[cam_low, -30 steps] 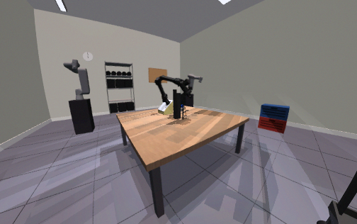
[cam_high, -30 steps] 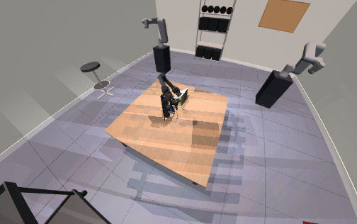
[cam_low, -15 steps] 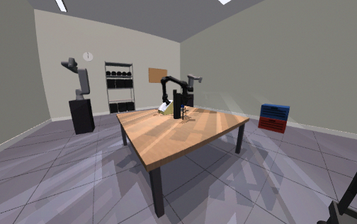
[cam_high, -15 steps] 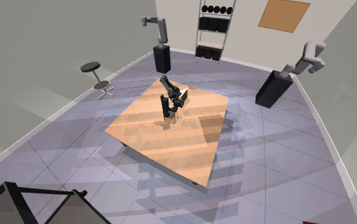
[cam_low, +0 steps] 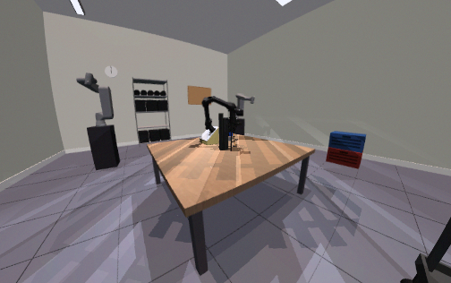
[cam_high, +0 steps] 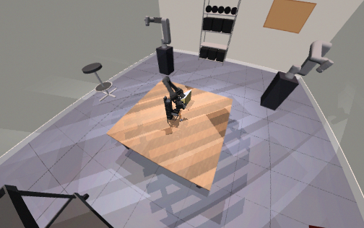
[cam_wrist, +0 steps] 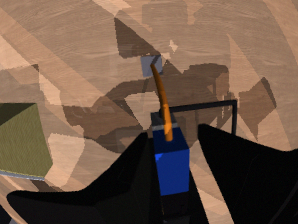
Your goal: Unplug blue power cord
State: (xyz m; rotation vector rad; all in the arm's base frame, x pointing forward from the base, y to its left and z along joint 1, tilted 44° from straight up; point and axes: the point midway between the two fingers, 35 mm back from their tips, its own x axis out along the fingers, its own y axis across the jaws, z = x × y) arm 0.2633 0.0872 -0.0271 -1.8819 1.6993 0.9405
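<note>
The blue plug is 1 cm ahead of my gripper tip, 5 cm to the right of it and 1 cm below it.
</note>
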